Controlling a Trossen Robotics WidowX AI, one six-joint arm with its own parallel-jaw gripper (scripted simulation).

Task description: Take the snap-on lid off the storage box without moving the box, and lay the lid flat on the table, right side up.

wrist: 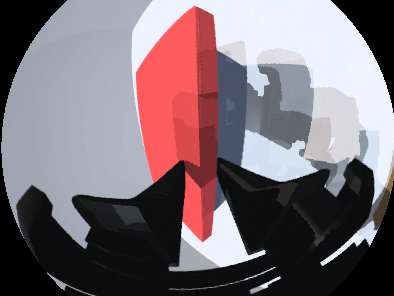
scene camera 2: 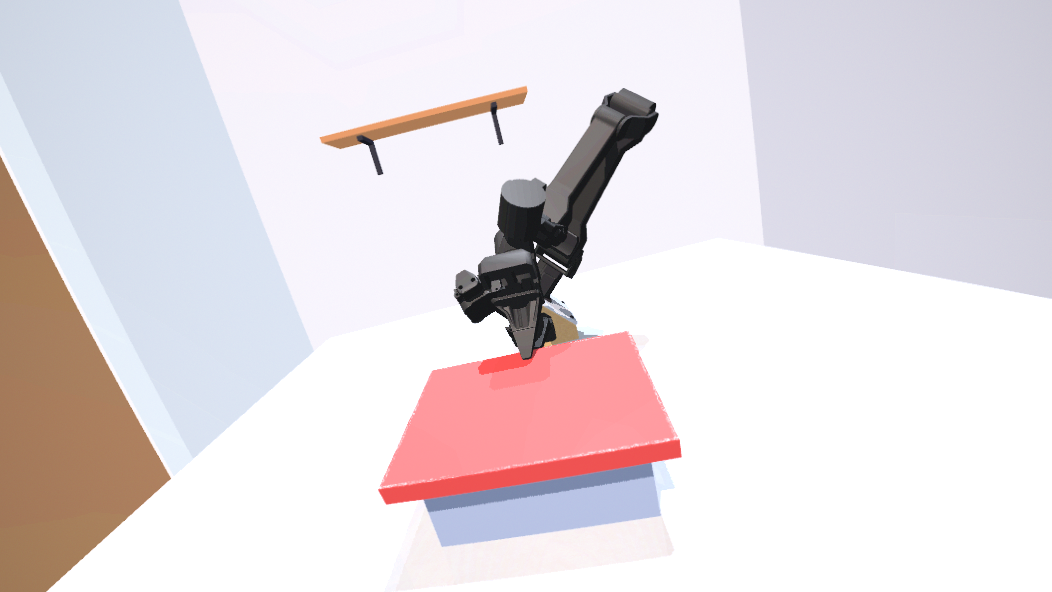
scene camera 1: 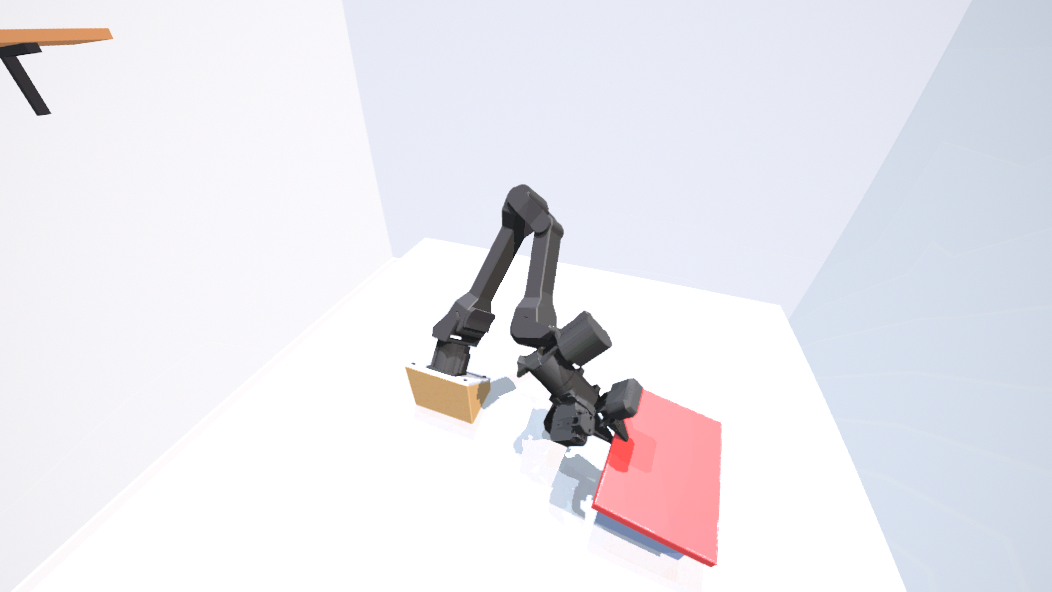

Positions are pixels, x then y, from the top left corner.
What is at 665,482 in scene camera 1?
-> A red lid.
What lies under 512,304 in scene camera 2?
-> My gripper.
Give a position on a red lid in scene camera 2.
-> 590,405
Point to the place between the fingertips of my gripper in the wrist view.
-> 200,163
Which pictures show the pale blue storage box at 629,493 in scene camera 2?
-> The wrist view, scene camera 2 and scene camera 1: all of them.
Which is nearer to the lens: the pale blue storage box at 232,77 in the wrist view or the red lid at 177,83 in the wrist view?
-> The red lid.
